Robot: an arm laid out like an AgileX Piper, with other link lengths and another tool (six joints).
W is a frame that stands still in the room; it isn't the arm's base.
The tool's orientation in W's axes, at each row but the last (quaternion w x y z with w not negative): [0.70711 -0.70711 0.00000 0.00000]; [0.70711 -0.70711 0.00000 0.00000]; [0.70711 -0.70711 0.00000 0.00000]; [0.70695 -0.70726 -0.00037 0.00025]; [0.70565 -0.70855 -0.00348 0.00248]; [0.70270 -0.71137 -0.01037 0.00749]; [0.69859 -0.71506 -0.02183 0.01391]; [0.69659 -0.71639 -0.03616 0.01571]
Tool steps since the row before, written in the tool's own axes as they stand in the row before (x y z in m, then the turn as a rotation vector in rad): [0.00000 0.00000 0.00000 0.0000 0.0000 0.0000]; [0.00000 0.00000 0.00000 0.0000 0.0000 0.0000]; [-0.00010 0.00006 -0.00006 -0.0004 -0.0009 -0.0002]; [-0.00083 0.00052 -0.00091 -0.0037 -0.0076 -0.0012]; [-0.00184 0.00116 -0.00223 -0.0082 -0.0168 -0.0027]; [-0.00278 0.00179 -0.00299 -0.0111 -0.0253 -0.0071]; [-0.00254 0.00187 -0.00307 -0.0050 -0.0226 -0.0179]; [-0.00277 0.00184 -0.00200 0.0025 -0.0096 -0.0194]
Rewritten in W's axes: [0.00000 0.00000 0.00000 0.0000 0.0000 0.0000]; [0.00000 0.00000 0.00000 0.0000 0.0000 0.0000]; [-0.00010 -0.00006 -0.00006 -0.0004 -0.0002 0.0009]; [-0.00083 -0.00091 -0.00052 -0.0037 -0.0012 0.0076]; [-0.00182 -0.00225 -0.00115 -0.0082 -0.0027 0.0168]; [-0.00270 -0.00308 -0.00176 -0.0110 -0.0071 0.0253]; [-0.00236 -0.00324 -0.00182 -0.0044 -0.0176 0.0230]; [-0.00256 -0.00225 -0.00186 0.0036 -0.0189 0.0102]
